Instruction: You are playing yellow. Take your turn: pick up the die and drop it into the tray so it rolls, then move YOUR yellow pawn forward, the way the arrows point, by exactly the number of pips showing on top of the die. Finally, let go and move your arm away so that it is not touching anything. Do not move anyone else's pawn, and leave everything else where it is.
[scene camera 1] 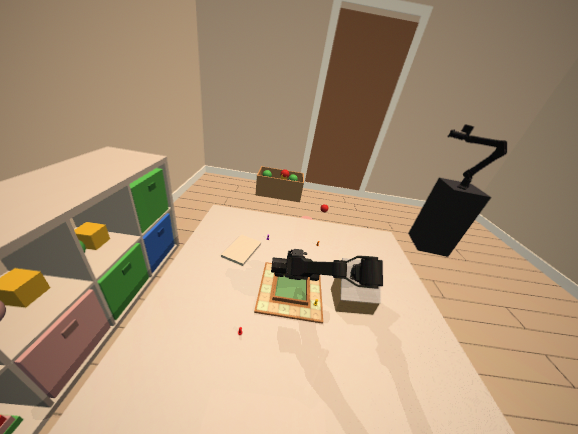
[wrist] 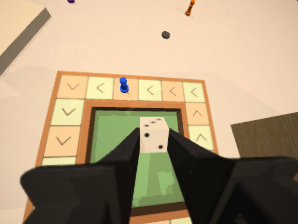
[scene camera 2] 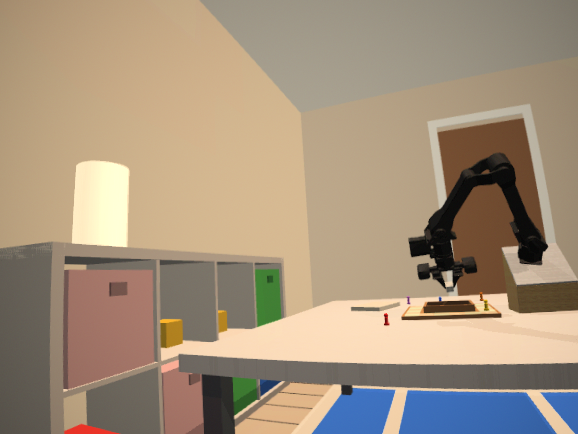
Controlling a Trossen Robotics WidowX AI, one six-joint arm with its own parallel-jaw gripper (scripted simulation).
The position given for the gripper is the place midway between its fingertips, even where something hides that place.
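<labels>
Gripper (scene camera 2: 449,287) holding a white die (wrist: 154,131).
</labels>
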